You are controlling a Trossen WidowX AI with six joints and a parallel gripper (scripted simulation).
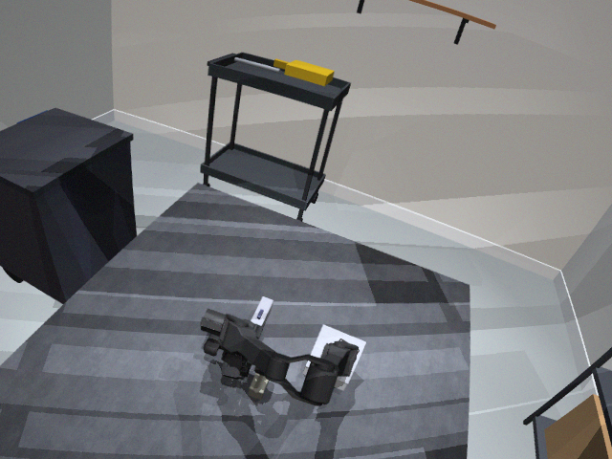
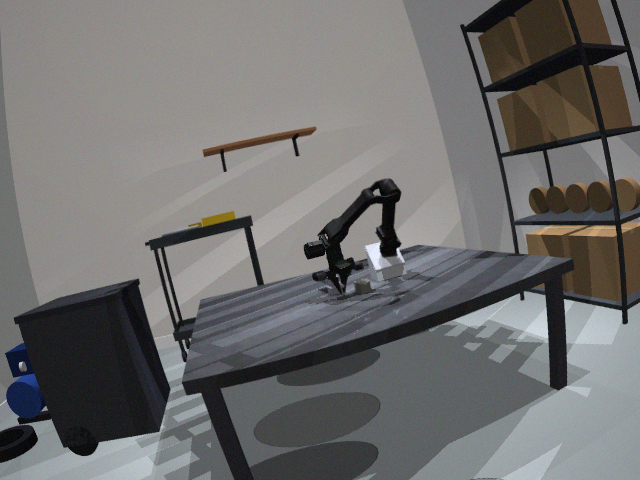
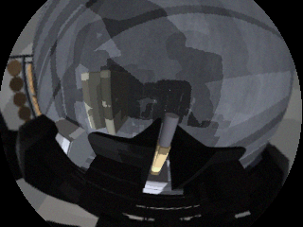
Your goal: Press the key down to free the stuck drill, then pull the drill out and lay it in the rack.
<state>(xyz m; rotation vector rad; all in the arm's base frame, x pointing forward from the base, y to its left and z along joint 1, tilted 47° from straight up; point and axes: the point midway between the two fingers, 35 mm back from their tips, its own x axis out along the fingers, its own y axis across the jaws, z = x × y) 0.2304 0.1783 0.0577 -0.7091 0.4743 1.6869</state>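
Right now the drill is 10 mm ahead of my gripper tip, 40 mm to the right of it and 30 mm above it. From my gripper tip the other things lie so: pale fixture block: 30 mm ahead, 140 mm to the right, 30 mm above; blue key: 30 mm ahead, 170 mm to the right, 40 mm above.
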